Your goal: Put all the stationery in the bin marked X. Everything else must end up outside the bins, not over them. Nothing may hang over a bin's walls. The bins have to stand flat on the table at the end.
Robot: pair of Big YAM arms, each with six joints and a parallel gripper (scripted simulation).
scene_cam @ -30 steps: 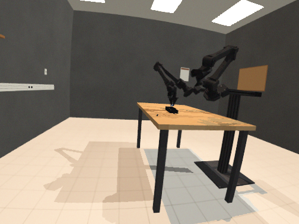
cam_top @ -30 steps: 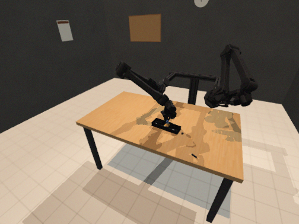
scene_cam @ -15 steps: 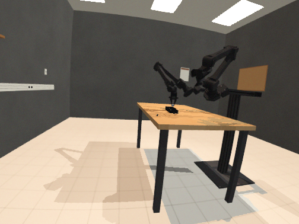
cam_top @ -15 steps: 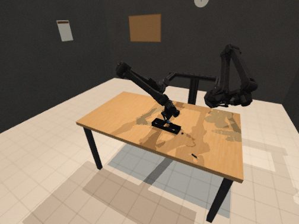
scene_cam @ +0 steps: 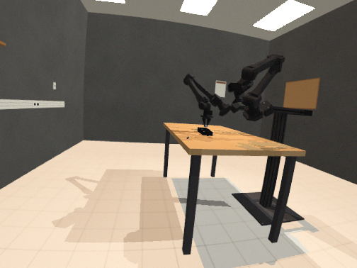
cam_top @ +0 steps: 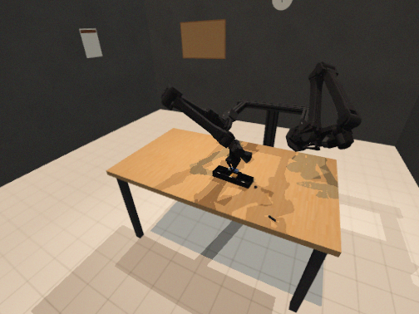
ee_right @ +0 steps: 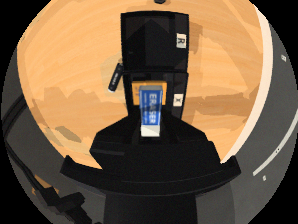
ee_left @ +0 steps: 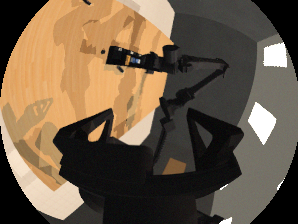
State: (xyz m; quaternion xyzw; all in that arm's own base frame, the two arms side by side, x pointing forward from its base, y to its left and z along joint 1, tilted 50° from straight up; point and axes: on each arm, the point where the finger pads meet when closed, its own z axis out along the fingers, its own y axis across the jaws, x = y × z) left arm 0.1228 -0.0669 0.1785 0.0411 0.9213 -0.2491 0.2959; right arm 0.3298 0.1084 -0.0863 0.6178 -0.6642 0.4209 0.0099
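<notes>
The black bin unit is 5 cm below my right hand and 1 cm ahead of it. From my right hand the other things lie so: orange item (6 cm below); then blue item (1 cm to the right).
</notes>
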